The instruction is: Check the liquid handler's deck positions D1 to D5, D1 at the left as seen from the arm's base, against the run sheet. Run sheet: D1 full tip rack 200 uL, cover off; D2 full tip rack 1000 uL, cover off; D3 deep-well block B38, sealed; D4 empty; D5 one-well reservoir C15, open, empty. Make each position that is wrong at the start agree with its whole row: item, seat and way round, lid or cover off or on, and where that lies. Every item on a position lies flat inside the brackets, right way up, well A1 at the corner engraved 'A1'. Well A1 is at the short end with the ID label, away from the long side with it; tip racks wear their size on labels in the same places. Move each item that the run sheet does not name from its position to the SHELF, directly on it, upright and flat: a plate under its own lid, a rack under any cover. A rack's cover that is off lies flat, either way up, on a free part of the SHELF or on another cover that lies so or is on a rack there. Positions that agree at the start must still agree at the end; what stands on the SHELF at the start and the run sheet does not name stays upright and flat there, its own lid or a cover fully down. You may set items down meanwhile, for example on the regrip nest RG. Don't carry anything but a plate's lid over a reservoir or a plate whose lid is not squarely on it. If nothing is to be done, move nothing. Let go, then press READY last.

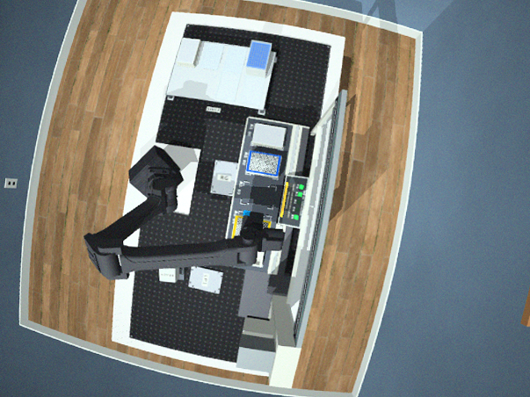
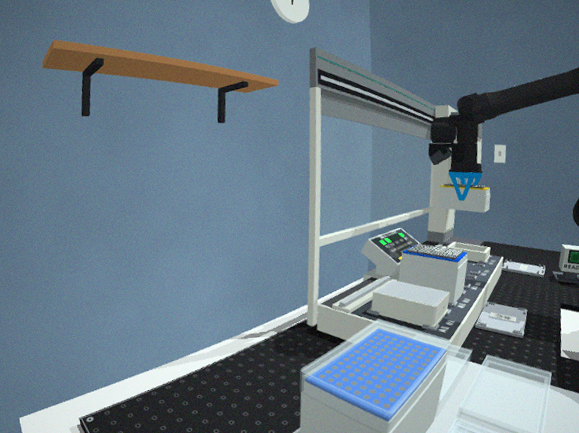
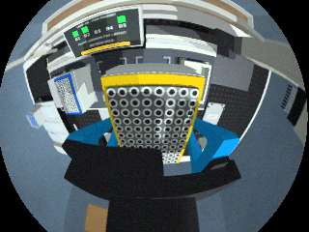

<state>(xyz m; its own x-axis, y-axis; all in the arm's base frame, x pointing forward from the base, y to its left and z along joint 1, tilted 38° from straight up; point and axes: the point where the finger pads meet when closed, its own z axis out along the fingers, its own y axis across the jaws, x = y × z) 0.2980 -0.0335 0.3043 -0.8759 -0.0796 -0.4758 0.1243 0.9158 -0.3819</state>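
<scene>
The white reservoir is 190 mm below my hand, 120 mm to the right of it and 20 mm behind it. From my hand the other things lie so: regrip nest: 250 mm below, 190 mm to the left, 130 mm behind; blue-rimmed tip rack: 240 mm to the left, 130 mm below, 30 mm ahead; yellow-rimmed tip rack: 10 mm behind, 10 mm above.
</scene>
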